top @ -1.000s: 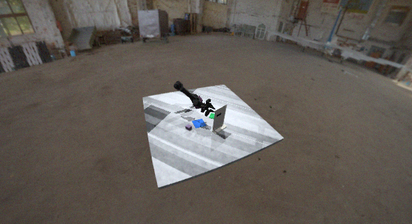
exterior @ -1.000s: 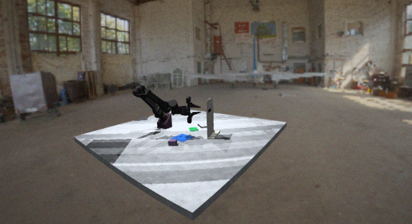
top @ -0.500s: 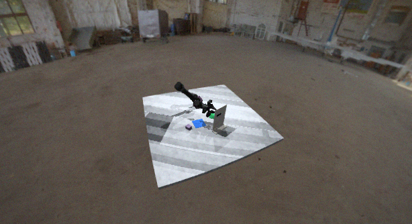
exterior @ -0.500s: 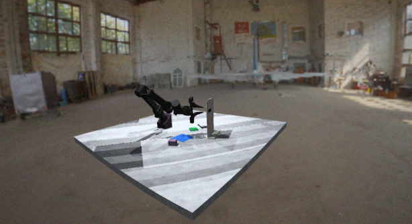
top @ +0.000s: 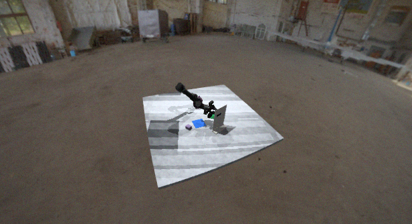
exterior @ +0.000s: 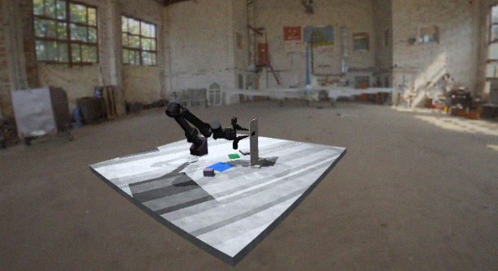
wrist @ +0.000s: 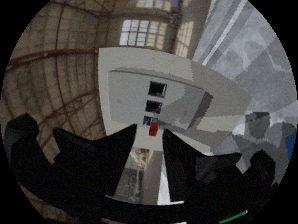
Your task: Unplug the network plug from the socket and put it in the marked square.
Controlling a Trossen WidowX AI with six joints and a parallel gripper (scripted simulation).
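The blue flat patch lies 100 mm behind my gripper tip, 150 mm to the right of it and 180 mm below it. From my gripper tip the other things lie so: small green patch: 170 mm behind, 40 mm to the left, 180 mm below; then small dark purple block: 60 mm behind, 280 mm to the right, 170 mm below; then grey upright panel: 40 mm ahead, 70 mm below.
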